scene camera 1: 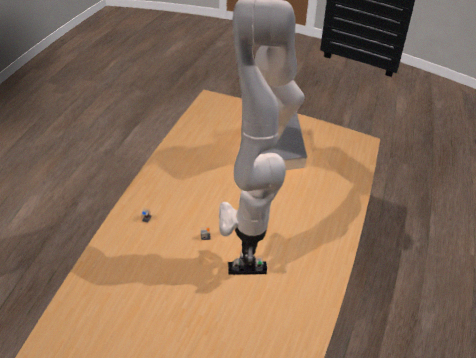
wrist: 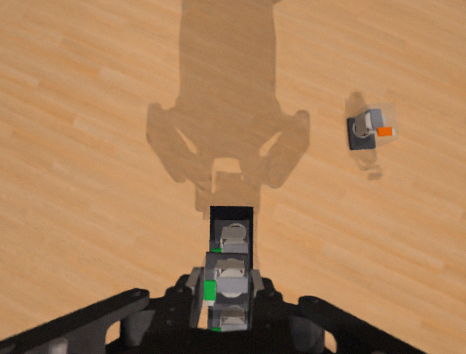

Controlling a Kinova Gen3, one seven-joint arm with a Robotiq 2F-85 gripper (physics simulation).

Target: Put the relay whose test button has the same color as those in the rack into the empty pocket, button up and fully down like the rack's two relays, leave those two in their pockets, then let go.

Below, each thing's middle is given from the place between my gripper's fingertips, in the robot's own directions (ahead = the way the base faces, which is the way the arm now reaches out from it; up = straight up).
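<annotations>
Counting from my hand, the black rack (wrist: 221, 212) is 50 mm below.
</annotations>
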